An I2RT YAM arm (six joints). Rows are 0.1 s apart.
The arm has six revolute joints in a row. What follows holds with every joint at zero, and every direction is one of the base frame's. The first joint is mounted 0.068 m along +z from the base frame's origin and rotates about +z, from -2.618 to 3.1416 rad. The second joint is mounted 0.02 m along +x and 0.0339 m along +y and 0.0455 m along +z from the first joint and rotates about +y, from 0 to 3.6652 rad. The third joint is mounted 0.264 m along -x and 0.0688 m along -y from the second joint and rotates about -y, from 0 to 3.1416 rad. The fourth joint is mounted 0.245 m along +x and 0.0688 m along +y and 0.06 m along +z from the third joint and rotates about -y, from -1.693 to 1.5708 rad. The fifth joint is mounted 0.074 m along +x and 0.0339 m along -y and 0.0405 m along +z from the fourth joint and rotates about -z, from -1.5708 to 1.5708 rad. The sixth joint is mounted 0.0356 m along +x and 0.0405 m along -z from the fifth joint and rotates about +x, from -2.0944 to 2.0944 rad. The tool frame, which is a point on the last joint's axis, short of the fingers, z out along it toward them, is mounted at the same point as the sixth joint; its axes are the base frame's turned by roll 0, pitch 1.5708 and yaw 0 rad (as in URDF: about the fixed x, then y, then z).
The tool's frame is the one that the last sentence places.
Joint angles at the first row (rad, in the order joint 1, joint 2, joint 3, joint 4, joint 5, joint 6):
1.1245, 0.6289, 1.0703, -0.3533, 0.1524, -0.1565
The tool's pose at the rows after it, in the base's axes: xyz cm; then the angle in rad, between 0 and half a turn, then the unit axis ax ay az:
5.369, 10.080, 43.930, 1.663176, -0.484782, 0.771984, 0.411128
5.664, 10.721, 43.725, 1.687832, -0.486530, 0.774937, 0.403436
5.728, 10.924, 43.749, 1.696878, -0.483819, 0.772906, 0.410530
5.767, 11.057, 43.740, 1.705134, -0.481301, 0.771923, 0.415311
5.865, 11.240, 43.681, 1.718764, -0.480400, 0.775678, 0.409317
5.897, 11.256, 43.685, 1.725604, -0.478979, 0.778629, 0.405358
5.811, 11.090, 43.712, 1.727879, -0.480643, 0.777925, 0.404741
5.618, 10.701, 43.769, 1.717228, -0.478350, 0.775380, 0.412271
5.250, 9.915, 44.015, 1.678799, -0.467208, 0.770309, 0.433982
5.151, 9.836, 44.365, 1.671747, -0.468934, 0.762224, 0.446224
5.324, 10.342, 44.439, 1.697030, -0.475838, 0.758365, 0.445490
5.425, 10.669, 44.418, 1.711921, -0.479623, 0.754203, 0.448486
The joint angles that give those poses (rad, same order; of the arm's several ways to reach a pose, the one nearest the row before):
1.1248, 0.6413, 1.0764, -0.3417, 0.1398, -0.1501
1.1253, 0.6645, 1.0800, -0.3497, 0.1385, -0.1438
1.1252, 0.6718, 1.0815, -0.3451, 0.1297, -0.1317
1.1253, 0.6763, 1.0822, -0.3437, 0.1240, -0.1216
1.1256, 0.6855, 1.0883, -0.3576, 0.1277, -0.1169
1.1248, 0.6888, 1.0936, -0.3690, 0.1310, -0.1139
1.1246, 0.6842, 1.0964, -0.3789, 0.1285, -0.1152
1.1243, 0.6682, 1.0910, -0.3735, 0.1259, -0.1134
1.1244, 0.6351, 1.0765, -0.3396, 0.1281, -0.1078
1.1248, 0.6360, 1.0845, -0.3291, 0.1139, -0.1066
1.1246, 0.6586, 1.0984, -0.3416, 0.0957, -0.1017
1.1244, 0.6703, 1.1016, -0.3421, 0.0807, -0.0967

